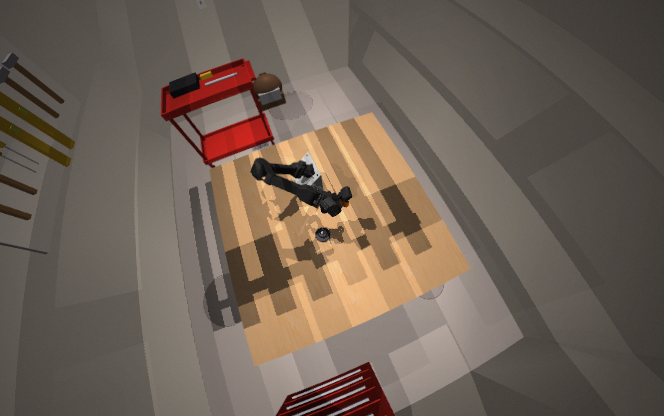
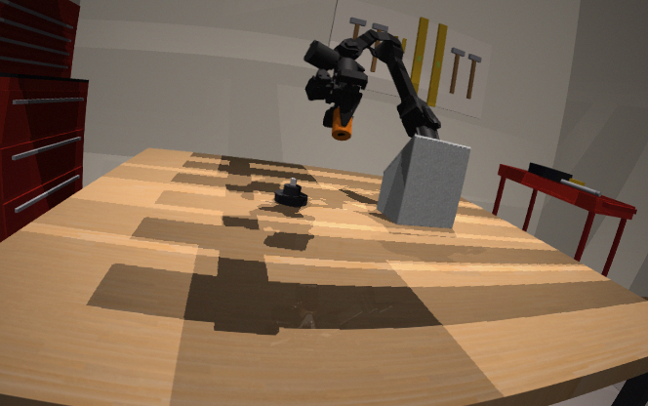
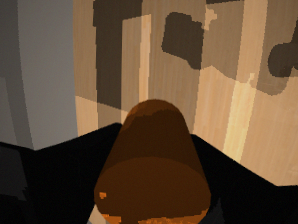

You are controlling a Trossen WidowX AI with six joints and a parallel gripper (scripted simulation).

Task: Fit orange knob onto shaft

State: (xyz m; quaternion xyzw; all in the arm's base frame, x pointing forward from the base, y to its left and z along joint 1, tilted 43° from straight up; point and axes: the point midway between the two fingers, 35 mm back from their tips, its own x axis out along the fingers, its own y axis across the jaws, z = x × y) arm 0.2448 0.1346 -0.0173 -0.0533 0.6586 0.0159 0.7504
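Now: gripper tip 30 mm below the orange knob and 20 mm to the left of it. Also, from my gripper tip: round pedestal (170 mm below, 160 mm to the right, 70 mm ahead).
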